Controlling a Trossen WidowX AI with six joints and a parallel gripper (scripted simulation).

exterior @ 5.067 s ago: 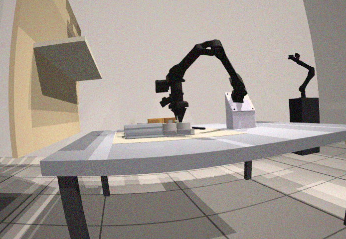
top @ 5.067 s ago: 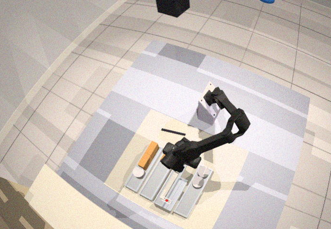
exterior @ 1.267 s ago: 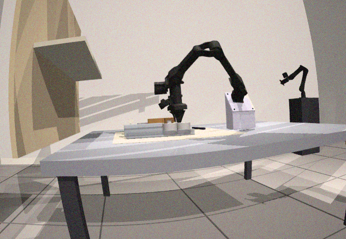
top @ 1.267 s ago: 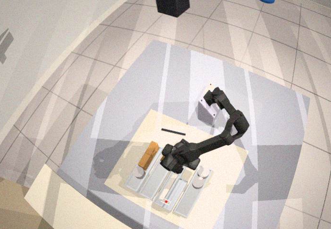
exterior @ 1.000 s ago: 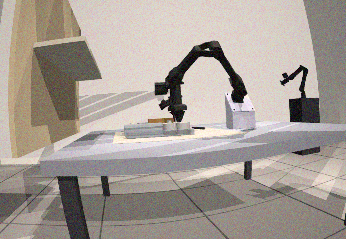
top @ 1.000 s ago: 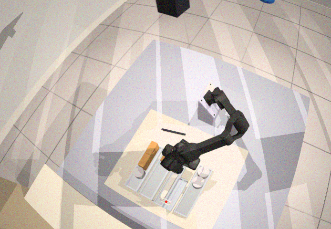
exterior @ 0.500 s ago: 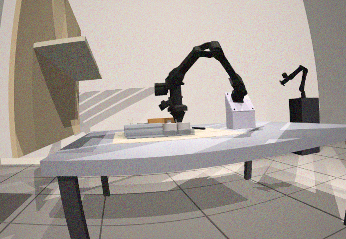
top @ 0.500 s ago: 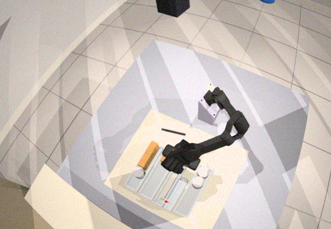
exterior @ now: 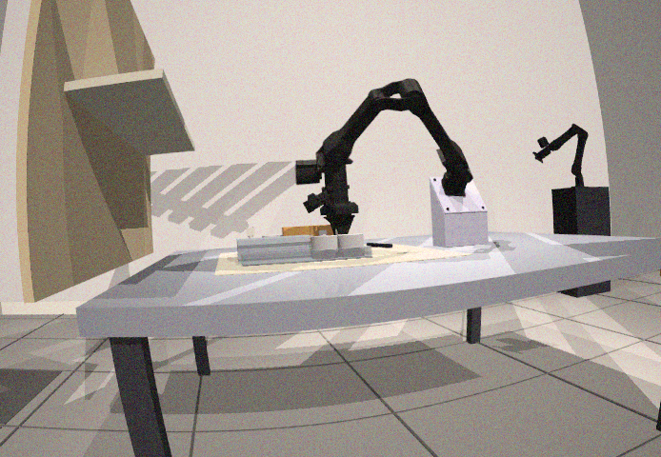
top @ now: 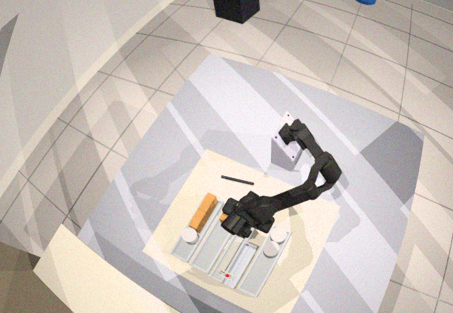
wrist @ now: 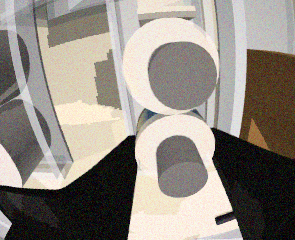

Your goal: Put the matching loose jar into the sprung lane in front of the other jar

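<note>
My gripper tip is 140 mm short of the lane block, 40 mm to the right of it and 10 mm above it. Round my gripper tip: dark rod (150 mm to the right, 130 mm behind, 20 mm below); then red dot (230 mm ahead, 70 mm to the left, 40 mm above).
</note>
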